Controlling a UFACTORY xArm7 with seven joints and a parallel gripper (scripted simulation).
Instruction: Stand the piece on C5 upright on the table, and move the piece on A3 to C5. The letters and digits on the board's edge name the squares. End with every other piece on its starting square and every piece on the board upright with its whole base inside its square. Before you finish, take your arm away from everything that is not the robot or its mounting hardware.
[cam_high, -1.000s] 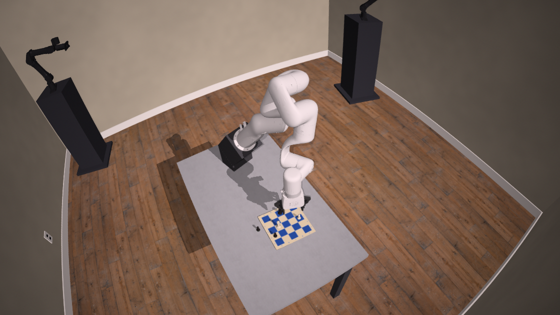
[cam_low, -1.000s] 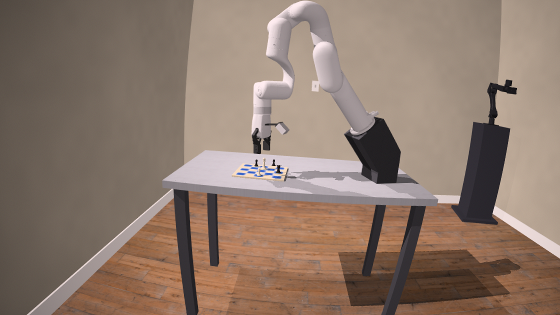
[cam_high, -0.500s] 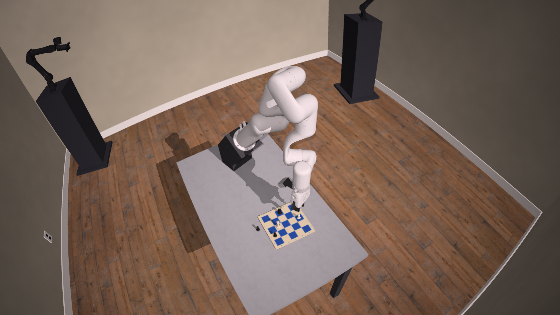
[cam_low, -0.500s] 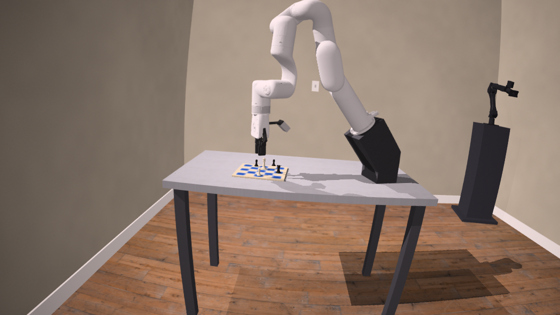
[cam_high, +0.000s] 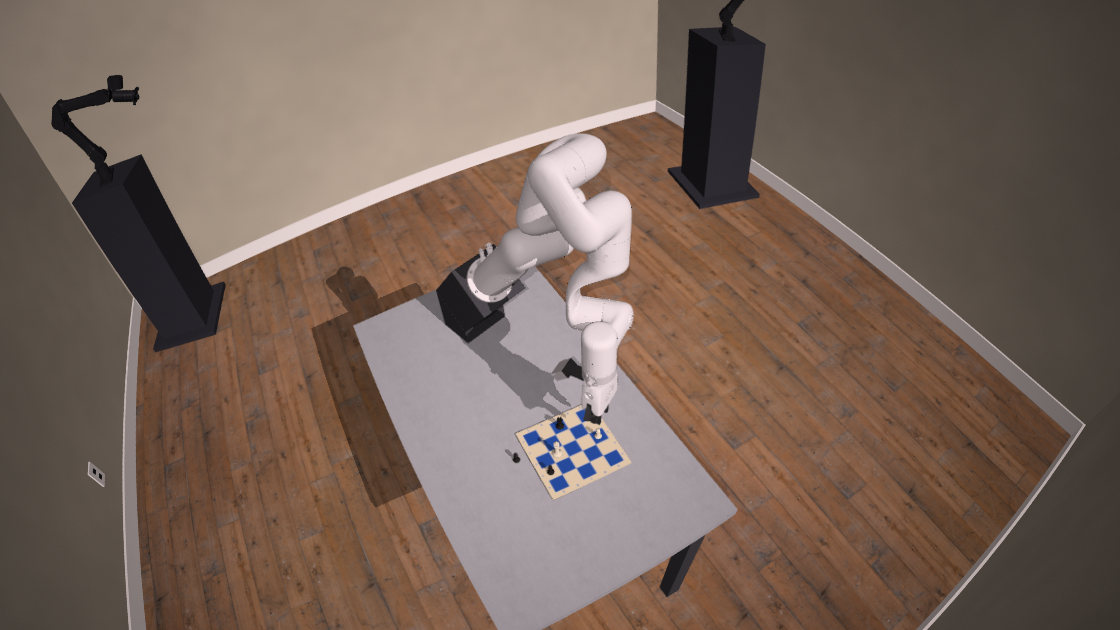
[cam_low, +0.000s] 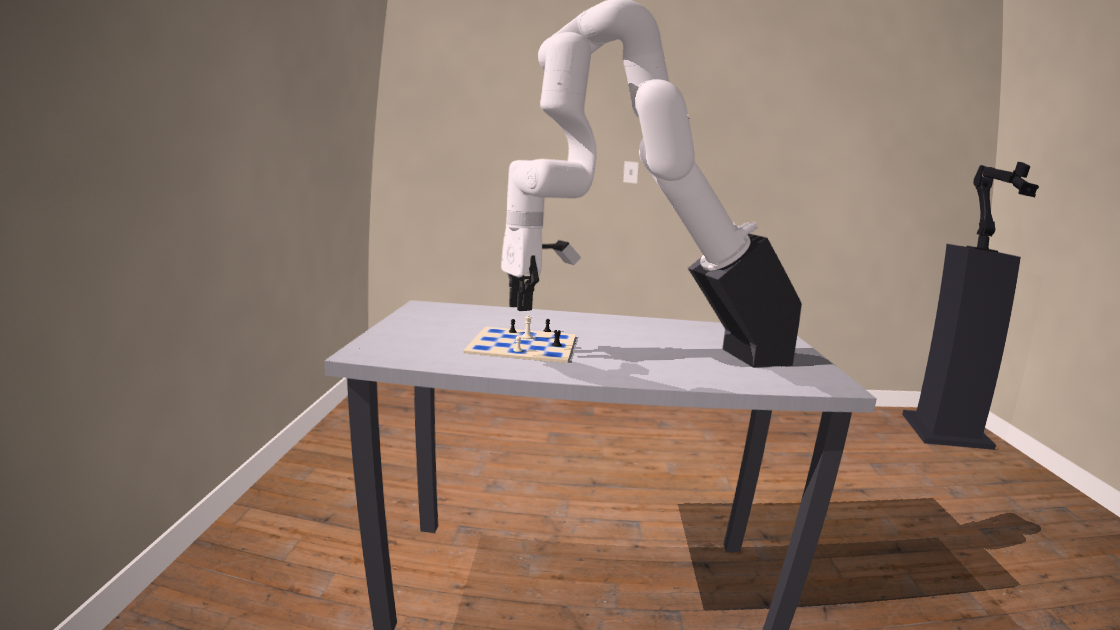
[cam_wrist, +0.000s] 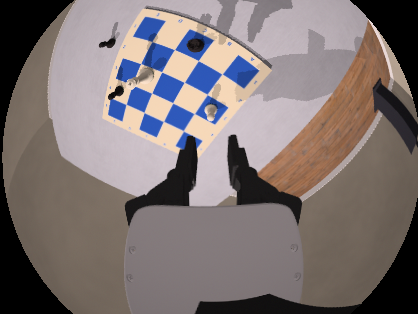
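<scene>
Right now my hand is 10 cm above the white pawn. The rest, counted from my hand: tall white piece 2 cm ahead, 11 cm to the right, 9 cm below; chessboard 1 cm ahead, 7 cm to the right, 11 cm below.
</scene>
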